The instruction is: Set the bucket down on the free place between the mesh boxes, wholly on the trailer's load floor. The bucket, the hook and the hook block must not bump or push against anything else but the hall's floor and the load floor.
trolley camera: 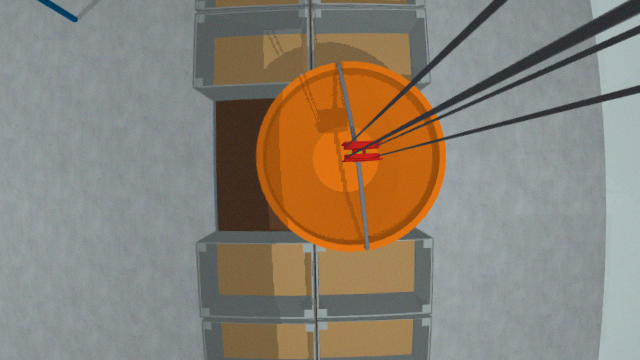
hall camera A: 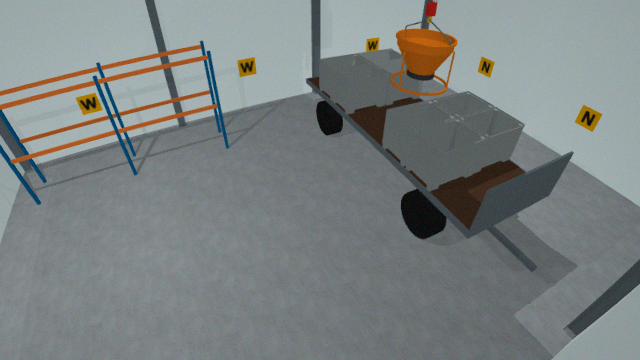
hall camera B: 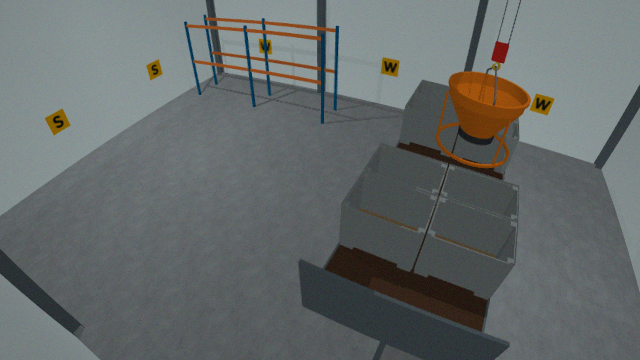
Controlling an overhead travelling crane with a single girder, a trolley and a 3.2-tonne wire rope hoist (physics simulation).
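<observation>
The orange bucket [hall camera A: 425,55] [hall camera B: 482,110] [trolley camera: 310,205] hangs upright by its grey bail from the hook [hall camera A: 429,20] [hall camera B: 496,66], under the red hook block [hall camera A: 431,9] [hall camera B: 500,52] [trolley camera: 362,145]. Its round foot ring is in the air. In the trolley view it covers the right part of the gap and reaches past the load's right side; its rim overlaps box edges above and below the gap. Brown load floor [hall camera A: 367,122] [trolley camera: 240,165] shows left of it. Grey mesh boxes [hall camera A: 445,145] [hall camera B: 380,225] [trolley camera: 250,270] stand on both sides of the gap. Ring height above the box tops is unclear.
The trailer's grey end board [hall camera A: 525,192] [hall camera B: 400,310] stands beyond the nearer boxes, with a drawbar [hall camera A: 512,250] below. A blue and orange rack [hall camera A: 114,125] [hall camera B: 322,100] stands by the W wall. Hall walls and dark columns surround the floor.
</observation>
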